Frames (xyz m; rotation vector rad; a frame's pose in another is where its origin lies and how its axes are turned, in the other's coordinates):
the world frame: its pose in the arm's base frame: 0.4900 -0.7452 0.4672 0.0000 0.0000 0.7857
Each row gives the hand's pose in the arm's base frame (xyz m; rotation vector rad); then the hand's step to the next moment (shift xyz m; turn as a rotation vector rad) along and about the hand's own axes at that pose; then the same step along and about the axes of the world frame.
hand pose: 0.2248 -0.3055 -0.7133 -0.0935 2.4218 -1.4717
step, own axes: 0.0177 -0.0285 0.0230 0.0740 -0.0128 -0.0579
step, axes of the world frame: -0.0353 -0.0168 0.0112 -0.0429 0.0823 0.0194
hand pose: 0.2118 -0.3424 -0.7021 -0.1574 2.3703 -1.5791
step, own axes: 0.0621 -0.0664 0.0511 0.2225 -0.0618 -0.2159
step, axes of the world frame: -0.0957 -0.0270 0.0316 -0.1191 0.2771 0.0946
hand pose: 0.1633 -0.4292 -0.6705 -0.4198 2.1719 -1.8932
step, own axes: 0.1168 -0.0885 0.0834 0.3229 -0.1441 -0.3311
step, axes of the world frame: -0.1442 -0.0400 0.0778 -0.1680 0.4110 0.1936
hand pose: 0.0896 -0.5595 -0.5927 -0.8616 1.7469 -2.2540
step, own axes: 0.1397 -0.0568 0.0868 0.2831 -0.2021 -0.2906
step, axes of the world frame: -0.1244 -0.0444 0.1133 -0.1194 0.3654 0.2401
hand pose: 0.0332 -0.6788 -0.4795 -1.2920 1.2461 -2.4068
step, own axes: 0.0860 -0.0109 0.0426 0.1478 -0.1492 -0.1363
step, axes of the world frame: -0.0551 -0.0280 0.0743 -0.0333 0.1885 0.1613
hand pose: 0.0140 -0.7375 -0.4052 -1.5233 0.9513 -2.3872
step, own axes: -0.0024 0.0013 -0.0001 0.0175 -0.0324 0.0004
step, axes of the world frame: 0.0006 -0.0005 -0.0026 0.0114 0.0134 0.0324
